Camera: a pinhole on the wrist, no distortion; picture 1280 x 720 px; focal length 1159.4 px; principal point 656.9 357.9 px. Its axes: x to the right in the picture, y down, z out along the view. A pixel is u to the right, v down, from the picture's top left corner.
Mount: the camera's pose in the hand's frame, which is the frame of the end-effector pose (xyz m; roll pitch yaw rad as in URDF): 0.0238 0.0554 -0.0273 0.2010 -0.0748 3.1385
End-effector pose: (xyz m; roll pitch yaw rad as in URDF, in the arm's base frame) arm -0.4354 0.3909 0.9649 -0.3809 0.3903 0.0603
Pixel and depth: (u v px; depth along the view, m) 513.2 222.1 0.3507
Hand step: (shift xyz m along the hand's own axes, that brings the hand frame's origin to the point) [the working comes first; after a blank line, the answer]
In the camera's frame: -0.0435 -0.0411 0.3507

0.0926 0.1655 0.3040
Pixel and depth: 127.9 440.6 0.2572
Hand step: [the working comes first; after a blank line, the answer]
In the camera's frame: -0.1174 0.0183 0.2572

0.1600 0.0884 0.2189
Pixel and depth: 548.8 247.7 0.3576
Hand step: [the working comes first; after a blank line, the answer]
In the camera's frame: -0.0333 -0.0340 0.3576

0.0831 0.1599 0.3129
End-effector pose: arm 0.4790 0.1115 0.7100 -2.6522 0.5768 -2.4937
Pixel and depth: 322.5 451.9 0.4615
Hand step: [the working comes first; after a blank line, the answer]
In the camera's frame: -0.1331 0.0374 0.4615

0.1911 0.1104 0.4211
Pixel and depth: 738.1 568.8 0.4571
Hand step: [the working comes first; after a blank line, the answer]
In the camera's frame: 0.0320 0.0831 0.4571

0.0266 0.0652 0.4383
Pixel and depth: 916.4 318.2 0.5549
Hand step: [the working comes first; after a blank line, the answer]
In the camera's frame: 0.1242 -0.0190 0.5549

-0.0593 0.1851 0.5204
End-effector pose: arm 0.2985 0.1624 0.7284 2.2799 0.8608 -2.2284
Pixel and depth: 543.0 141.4 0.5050
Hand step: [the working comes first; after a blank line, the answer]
In the camera's frame: -0.0496 -0.0943 0.5050

0.1094 0.2484 0.4437
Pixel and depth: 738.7 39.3 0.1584
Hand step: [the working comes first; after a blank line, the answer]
In the camera's frame: 0.0112 -0.0435 0.1584

0.0238 0.1297 0.1196
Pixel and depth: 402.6 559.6 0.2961
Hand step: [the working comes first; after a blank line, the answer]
In the camera's frame: -0.0649 0.0515 0.2961

0.1110 0.0638 0.2674
